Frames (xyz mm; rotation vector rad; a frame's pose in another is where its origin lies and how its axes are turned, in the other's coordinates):
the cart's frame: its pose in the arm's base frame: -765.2 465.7 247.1 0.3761 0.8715 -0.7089
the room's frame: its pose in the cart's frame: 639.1 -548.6 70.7 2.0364 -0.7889 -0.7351
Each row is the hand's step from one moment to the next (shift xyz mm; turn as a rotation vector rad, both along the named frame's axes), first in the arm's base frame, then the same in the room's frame.
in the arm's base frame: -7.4 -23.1 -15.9 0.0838 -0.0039 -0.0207
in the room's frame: 28.4 4.9 -3.0 -0.0143 -0.0100 -0.0846
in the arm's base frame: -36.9 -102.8 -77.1 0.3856 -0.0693 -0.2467
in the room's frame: 132.1 17.1 -11.4 0.0672 -0.1170 -0.4429
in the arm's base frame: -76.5 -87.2 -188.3 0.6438 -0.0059 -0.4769
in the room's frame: 208.6 -73.6 -0.8 0.0814 -0.3189 -0.7305
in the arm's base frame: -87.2 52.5 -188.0 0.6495 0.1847 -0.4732
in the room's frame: 119.2 -172.2 43.0 -0.0500 -0.4506 -0.6887
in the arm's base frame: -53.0 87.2 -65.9 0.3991 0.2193 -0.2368
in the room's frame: 4.1 -109.4 52.6 -0.1364 -0.3133 -0.3830
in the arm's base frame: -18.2 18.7 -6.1 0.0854 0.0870 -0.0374
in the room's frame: -1.9 -17.9 19.8 -0.0645 -0.0859 -0.0687
